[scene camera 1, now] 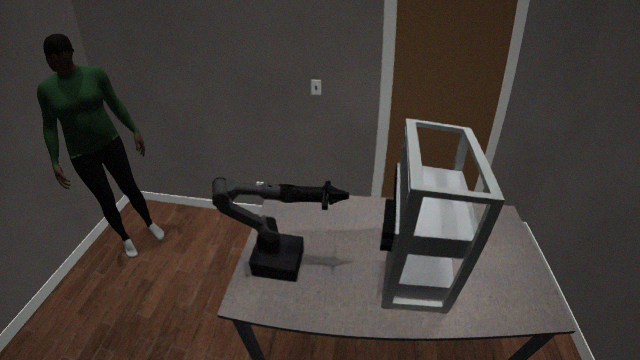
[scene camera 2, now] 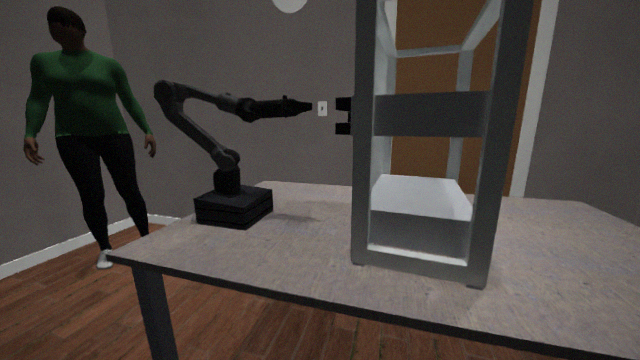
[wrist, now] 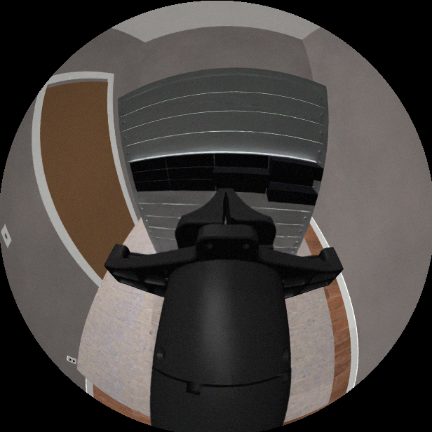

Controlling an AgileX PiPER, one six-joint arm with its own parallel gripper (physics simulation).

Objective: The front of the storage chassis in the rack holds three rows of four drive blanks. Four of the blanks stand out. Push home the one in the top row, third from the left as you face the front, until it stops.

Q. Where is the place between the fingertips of the gripper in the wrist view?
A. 225, 197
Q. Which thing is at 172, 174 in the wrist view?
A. A grey rack.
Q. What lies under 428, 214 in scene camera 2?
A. A grey rack.
